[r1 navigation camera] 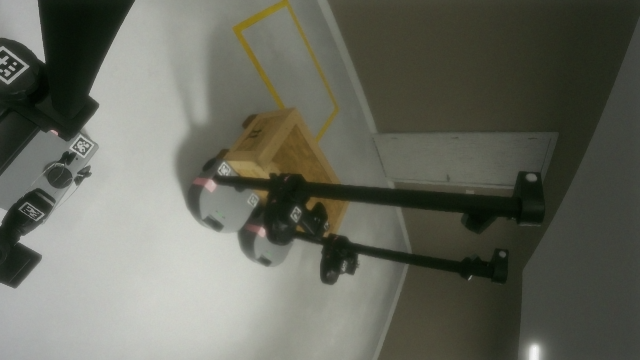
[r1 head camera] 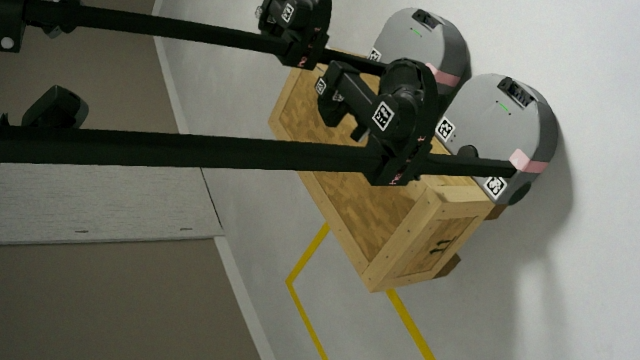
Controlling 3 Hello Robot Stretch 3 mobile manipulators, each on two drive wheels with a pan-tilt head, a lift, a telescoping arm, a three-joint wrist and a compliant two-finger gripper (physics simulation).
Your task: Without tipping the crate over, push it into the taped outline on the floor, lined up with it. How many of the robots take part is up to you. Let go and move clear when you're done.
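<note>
The wooden crate (r1 head camera: pixel 365 245) (r1 navigation camera: pixel 280 145) stands upright on brown skids, against the near end of the yellow taped outline (r1 head camera: pixel 411 324) (r1 navigation camera: pixel 260 70). It hides one corner of the outline; most of the outline shows beyond the crate's end, with long edges roughly parallel to the crate's. My r1 gripper (r1 navigation camera: pixel 76 167) is open and empty, apart from the crate. Two other robots, one nearer (r1 head camera: pixel 490 125) (r1 navigation camera: pixel 225 202) and one farther (r1 head camera: pixel 410 45) (r1 navigation camera: pixel 267 245), stand close along the crate's long side. I cannot tell which is r2 or r3. Their fingertips are hidden or too dark to tell.
The two robots' masts (r1 head camera: pixel 200 150) (r1 navigation camera: pixel 410 196) cross the view in front of the crate. A pale door (r1 head camera: pixel 110 200) (r1 navigation camera: pixel 465 157) is set in the brown wall (r1 head camera: pixel 125 300) (r1 navigation camera: pixel 440 65) beyond the outline. My own arm shows at the left of the navigation view.
</note>
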